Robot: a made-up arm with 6 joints. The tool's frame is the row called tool.
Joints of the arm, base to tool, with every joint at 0 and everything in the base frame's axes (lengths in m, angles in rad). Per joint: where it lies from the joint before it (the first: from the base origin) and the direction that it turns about. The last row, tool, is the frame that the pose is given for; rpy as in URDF.
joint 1: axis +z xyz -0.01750 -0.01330 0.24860
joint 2: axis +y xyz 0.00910 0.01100 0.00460
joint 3: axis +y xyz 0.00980 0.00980 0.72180
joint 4: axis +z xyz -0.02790 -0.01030 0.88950
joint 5: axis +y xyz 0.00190 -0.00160 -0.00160
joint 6: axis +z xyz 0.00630 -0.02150 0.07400
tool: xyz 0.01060 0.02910 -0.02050 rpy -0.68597 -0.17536 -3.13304
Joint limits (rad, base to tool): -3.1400..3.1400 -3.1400..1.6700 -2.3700..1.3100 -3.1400..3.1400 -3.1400..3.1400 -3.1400..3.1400
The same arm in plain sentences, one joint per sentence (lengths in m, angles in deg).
The arm has six revolute joints in a row. What follows holds with every joint at zero, and every direction is one of the base frame's. Joint 1 lies 0.0175 m along -x and 0.0133 m along -y and 0.2486 m along +z from the base frame's origin and rotates about +z, from -179.91 to 179.91 deg. Joint 2 lies 0.0091 m along +x and 0.011 m along +y and 0.0046 m along +z from joint 1 and rotates about +y, from -179.91 to 95.68 deg. Joint 3 lies 0.0098 m along +x and 0.0098 m along +y and 0.7218 m along +z from joint 2 and rotates about +y, from -135.79 to 75.06 deg. Joint 4 lies 0.0279 m along -x and 0.0103 m along -y and 0.8895 m along +z from joint 3 and rotates about +z, from -179.91 to 179.91 deg. Joint 5 lies 0.0019 m along +x and 0.0016 m along -y and 0.0016 m along -z from joint 4 and rotates about +y, from -179.91 to 179.91 deg. Joint 6 lies 0.0063 m along +x and 0.0215 m along -y and 0.074 m along +z from joint 5 and rotates about +z, from -179.91 to 179.91 deg. The tool frame, which is the frame that the pose is given for, lies 0.0106 m along +x and 0.0291 m along +y and 0.0205 m along -z from joint 6; its axes are the base frame's turned by roll -39.3, pitch -10.05 and yaw -179.51 deg (as in URDF: about the fixed x, then y, then z).
